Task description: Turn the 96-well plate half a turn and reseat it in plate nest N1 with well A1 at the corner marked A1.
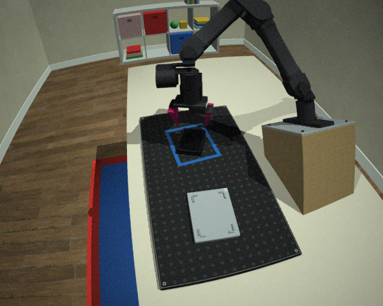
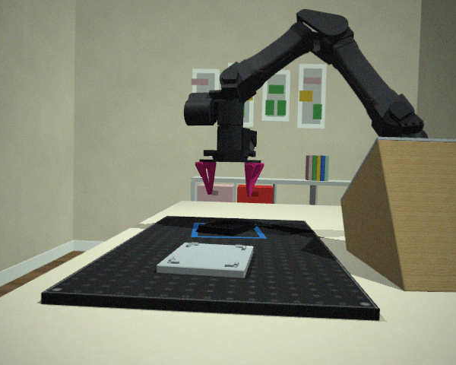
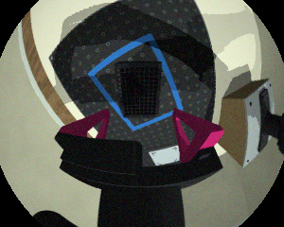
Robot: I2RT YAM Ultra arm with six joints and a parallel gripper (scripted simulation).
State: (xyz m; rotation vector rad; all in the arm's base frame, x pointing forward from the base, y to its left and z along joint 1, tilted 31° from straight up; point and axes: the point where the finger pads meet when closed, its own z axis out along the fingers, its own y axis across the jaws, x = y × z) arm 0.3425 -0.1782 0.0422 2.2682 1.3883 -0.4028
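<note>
Now: hand 80 mm above the black 96-well plate. The rest, counted from my hand: grey plate nest N1 (310 mm to the left, 80 mm below, 40 mm ahead).
</note>
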